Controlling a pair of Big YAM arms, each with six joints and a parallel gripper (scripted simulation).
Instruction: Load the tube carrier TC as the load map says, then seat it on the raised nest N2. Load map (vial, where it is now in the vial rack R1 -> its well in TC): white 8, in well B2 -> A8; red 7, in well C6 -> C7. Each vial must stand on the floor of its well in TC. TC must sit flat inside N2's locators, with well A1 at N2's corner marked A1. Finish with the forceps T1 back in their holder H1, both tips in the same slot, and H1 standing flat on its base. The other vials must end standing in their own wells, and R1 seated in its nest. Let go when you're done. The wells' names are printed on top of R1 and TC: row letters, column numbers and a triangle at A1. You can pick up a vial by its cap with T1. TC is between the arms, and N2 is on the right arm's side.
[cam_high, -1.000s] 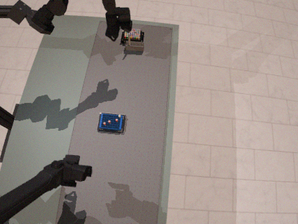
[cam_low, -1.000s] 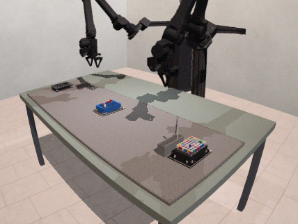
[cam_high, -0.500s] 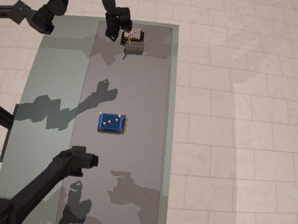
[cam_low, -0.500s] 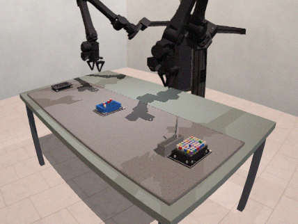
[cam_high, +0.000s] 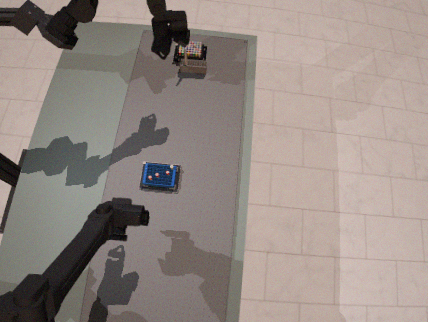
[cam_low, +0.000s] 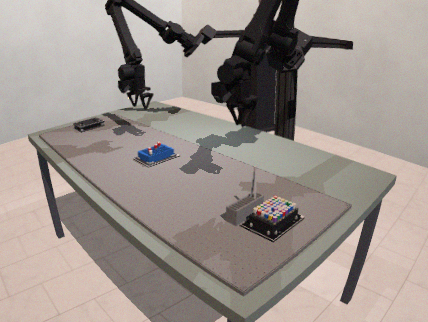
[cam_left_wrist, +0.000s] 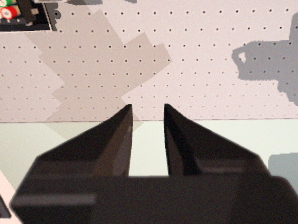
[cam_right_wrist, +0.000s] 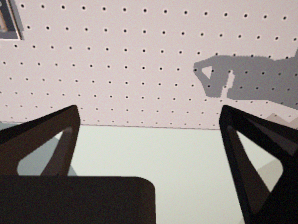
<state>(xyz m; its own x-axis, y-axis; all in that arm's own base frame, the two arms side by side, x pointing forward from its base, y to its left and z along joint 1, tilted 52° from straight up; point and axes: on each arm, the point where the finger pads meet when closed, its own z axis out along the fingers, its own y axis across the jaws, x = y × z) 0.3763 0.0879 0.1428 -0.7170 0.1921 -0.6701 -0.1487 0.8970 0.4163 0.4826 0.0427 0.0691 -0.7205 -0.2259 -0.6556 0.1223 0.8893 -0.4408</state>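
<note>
My right hand is 4 cm short of the tube carrier, 24 cm to the right of it and 15 cm above it. Also, from my right hand: holder 4 cm ahead, 80 cm to the left, 16 cm below; then raised nest 16 cm ahead, 43 cm to the right, 15 cm below.
</note>
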